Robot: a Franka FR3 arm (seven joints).
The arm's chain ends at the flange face. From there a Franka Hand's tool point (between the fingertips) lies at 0.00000 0.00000 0.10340 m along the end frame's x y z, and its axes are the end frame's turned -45 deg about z.
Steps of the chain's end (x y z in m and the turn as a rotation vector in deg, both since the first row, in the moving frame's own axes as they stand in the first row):
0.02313, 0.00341, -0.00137, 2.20, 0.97, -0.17
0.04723, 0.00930, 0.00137, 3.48, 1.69, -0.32
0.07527, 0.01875, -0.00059, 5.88, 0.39, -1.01
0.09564, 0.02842, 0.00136, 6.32, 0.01, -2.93
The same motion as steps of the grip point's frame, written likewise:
0.01799, 0.01719, -0.00146, 0.87, 2.24, -0.17
0.03341, 0.03767, 0.00113, 1.27, 3.66, -0.32
0.04789, 0.05942, -0.00114, 3.88, 4.43, -1.01
0.05538, 0.07949, 0.00073, 4.46, 4.48, -2.93

